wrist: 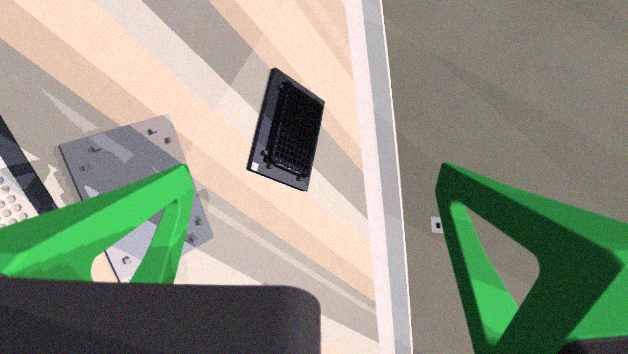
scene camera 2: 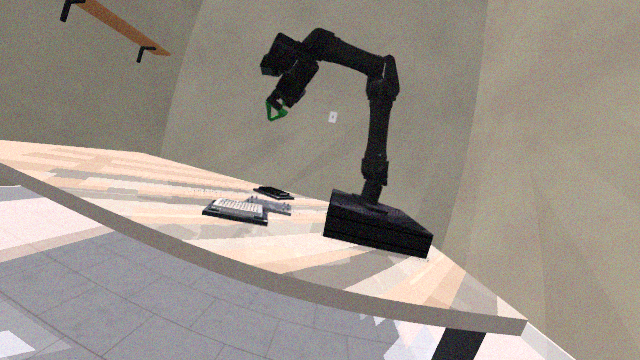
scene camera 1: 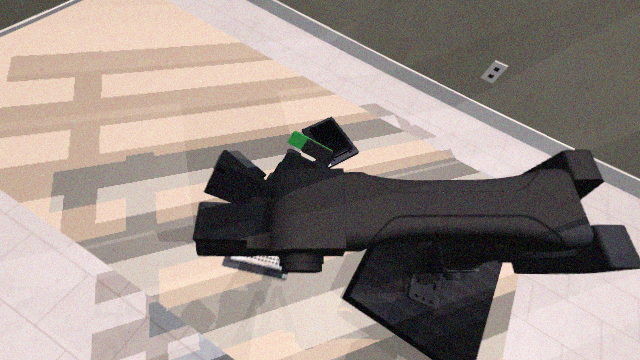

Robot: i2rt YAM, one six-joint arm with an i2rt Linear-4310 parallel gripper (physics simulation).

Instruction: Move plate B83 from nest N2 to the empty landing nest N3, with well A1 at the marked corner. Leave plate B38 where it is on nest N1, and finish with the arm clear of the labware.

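Note:
A black well plate sits on a dark nest, which has a white mark at one corner. A white well plate sits on another dark nest. Between them lies an empty grey nest with small posts; the arm hides it in scene camera 1. Plate and nest labels are not readable. My gripper is open and empty, high above the table. In the wrist view the black plate shows between the green fingers, farther off.
The arm's black base stands on the table near the nests. The table's front edge curves past them. A wall with an outlet rises behind. A wooden shelf is on the wall at upper left.

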